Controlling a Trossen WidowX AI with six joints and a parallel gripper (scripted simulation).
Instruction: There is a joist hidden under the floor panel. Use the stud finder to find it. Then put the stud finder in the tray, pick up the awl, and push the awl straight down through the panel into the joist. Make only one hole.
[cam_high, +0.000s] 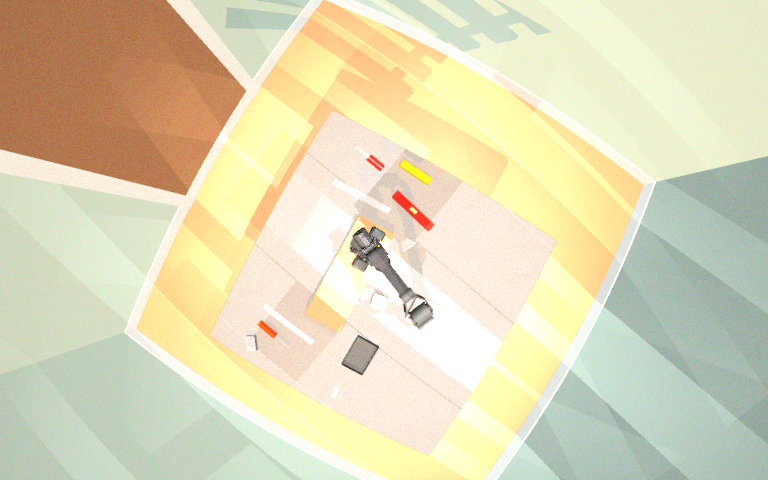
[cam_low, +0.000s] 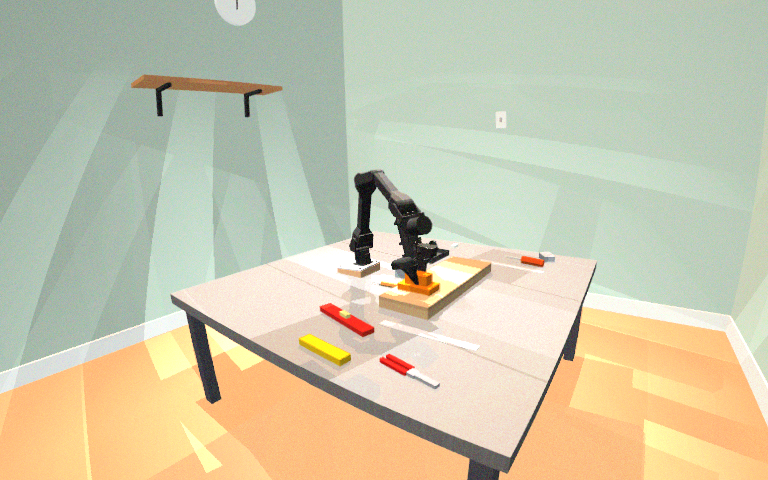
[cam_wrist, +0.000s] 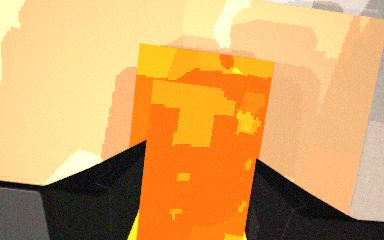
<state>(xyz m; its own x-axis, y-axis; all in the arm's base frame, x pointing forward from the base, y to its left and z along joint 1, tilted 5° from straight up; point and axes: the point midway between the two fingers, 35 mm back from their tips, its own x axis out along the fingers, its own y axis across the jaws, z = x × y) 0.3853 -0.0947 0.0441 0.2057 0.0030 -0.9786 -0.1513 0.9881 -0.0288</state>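
The dark grey tray lies 430 mm to the left of my gripper tip, 300 mm behind it and 50 mm below it. Round my gripper tip: grey block: 210 mm behind, 160 mm to the left, 50 mm below; awl: 200 mm behind, 60 mm below, 20 mm to the left; stud finder: 20 mm behind, 20 mm above.
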